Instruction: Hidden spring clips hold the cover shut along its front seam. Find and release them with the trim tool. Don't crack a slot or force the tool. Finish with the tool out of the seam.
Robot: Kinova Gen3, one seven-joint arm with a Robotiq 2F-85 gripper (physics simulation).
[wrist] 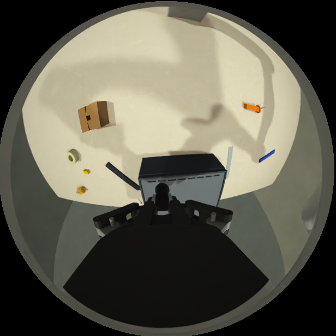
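Note:
The box with the cover stands at the lower centre of the wrist view. Its grey face (202,189) carries a row of dark slots (185,178) near the edge where it meets the dark side (182,164). My gripper (162,198) is shut on the trim tool (161,190), whose dark rounded part shows between the fingers. Tool and fingers are in front of the left part of the grey face, below the slot row in the view. The tool's tip is hidden, and I cannot tell whether it touches the box. The clips do not show.
A black bar (122,176) lies left of the box, a pale strip (229,162) right of it. Farther right are a blue strip (267,156) and an orange tool (251,107). At left are a cardboard box (102,114), a tape roll (77,155), a yellow block (86,171) and an orange-brown piece (81,190).

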